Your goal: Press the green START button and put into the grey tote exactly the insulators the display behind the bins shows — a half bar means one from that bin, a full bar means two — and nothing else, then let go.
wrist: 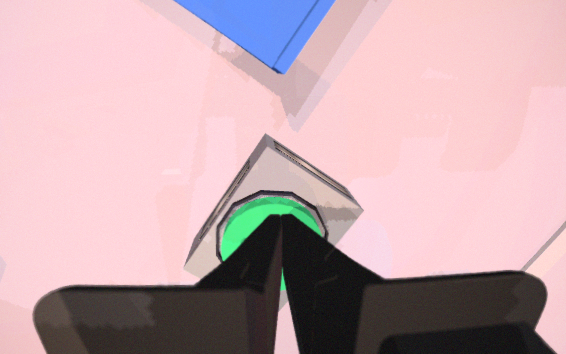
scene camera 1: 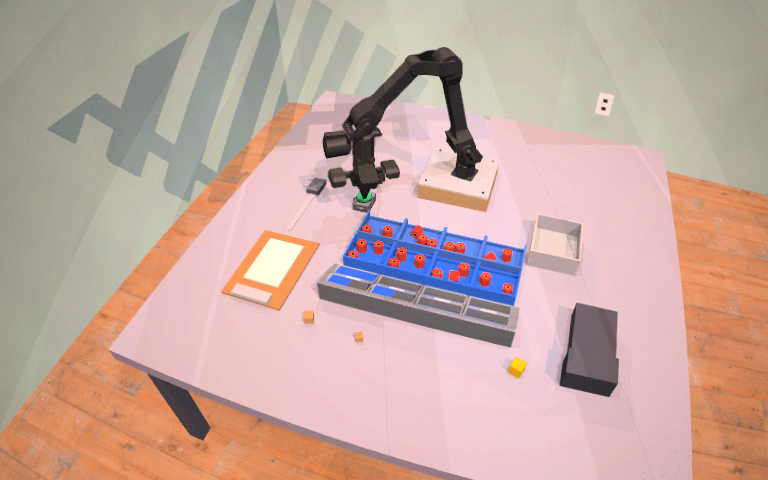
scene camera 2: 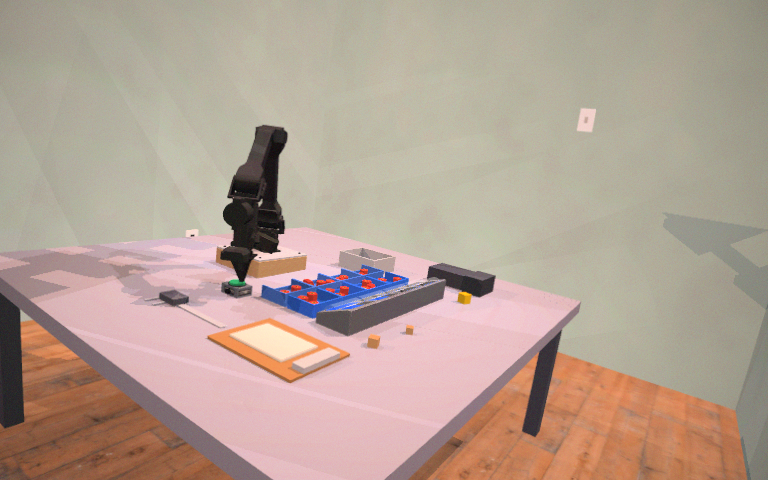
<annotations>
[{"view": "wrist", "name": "my gripper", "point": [280, 225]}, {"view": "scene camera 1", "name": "my gripper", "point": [364, 198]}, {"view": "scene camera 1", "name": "dark box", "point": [590, 365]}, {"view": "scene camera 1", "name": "grey display strip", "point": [413, 313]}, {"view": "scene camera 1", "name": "grey tote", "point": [556, 245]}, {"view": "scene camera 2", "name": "my gripper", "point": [241, 281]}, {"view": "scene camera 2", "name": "dark box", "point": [478, 283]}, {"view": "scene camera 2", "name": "grey display strip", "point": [345, 321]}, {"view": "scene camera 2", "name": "grey tote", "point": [352, 259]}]
</annotations>
